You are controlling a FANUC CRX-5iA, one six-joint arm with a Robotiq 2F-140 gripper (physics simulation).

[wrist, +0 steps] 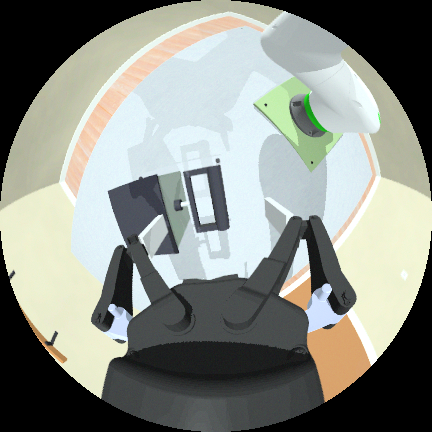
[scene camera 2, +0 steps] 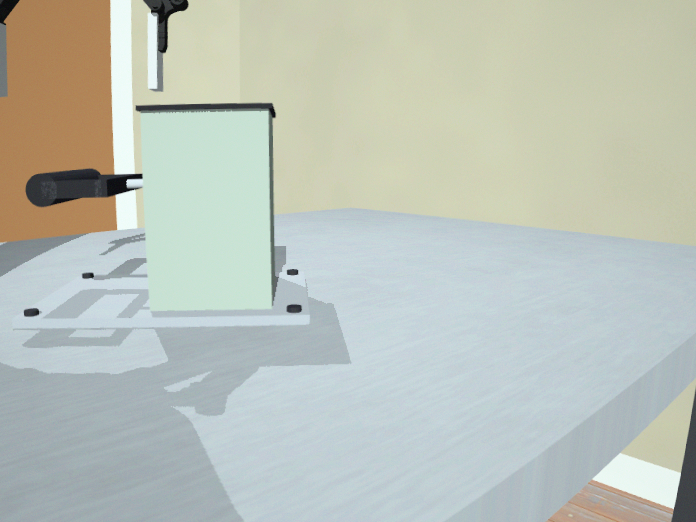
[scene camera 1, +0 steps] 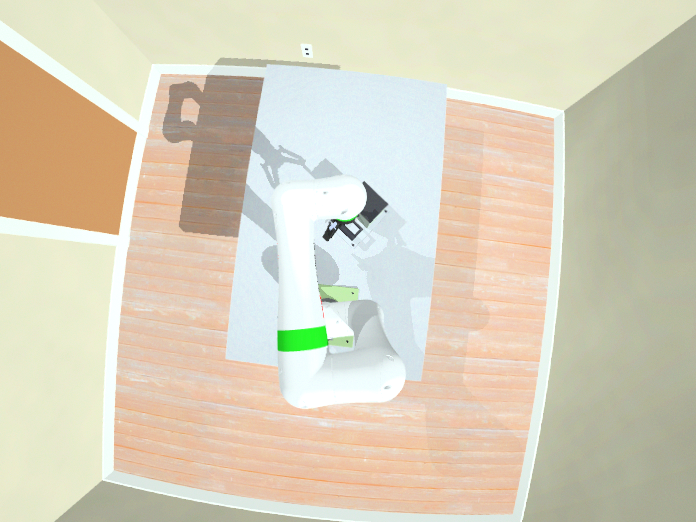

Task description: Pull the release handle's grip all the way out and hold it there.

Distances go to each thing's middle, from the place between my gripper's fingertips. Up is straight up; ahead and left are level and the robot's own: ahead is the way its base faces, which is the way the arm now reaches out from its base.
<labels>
I see the base plate [wrist: 212, 160] 190 mm below my hand, 80 mm ahead of it and 40 mm to the right of it.
</labels>
